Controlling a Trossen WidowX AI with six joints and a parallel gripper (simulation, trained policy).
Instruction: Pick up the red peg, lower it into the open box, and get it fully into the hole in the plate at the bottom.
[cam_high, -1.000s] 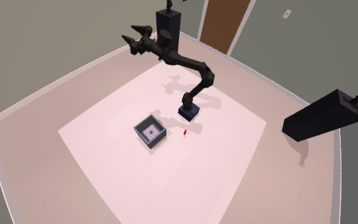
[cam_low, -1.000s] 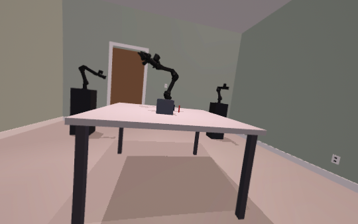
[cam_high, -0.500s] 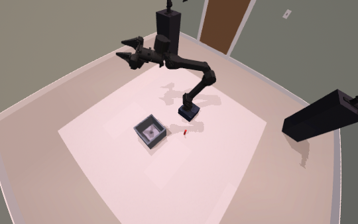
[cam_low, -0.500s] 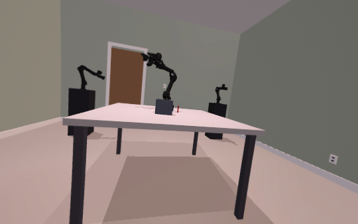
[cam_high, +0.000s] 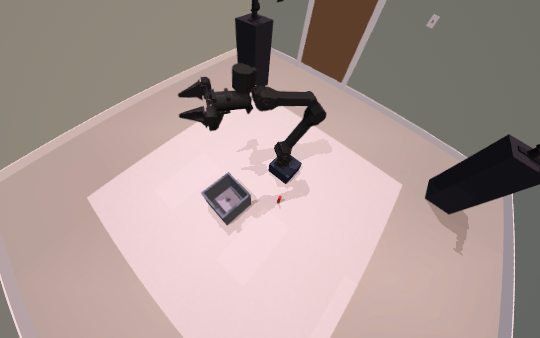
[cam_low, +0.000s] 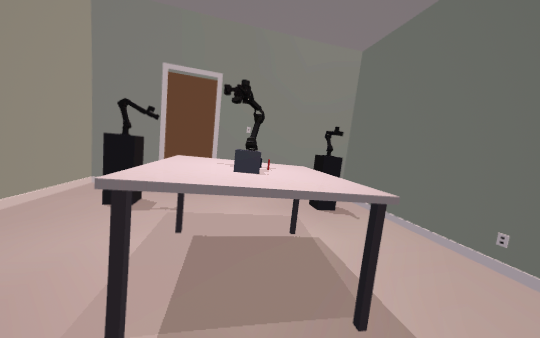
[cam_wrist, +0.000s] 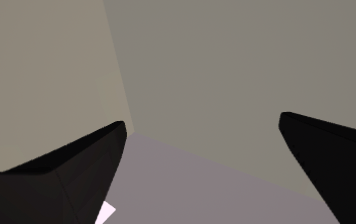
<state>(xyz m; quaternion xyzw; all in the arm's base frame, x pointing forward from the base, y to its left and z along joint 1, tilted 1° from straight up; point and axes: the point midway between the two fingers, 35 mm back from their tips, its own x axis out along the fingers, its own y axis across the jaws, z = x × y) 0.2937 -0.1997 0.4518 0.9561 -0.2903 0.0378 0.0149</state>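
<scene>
My gripper tip is now 49 cm above the red peg, 33 cm to the right of it and 15 cm past it. Also, from my gripper tip: pale plate (49 cm below, 14 cm to the left, 2 cm ahead).
</scene>
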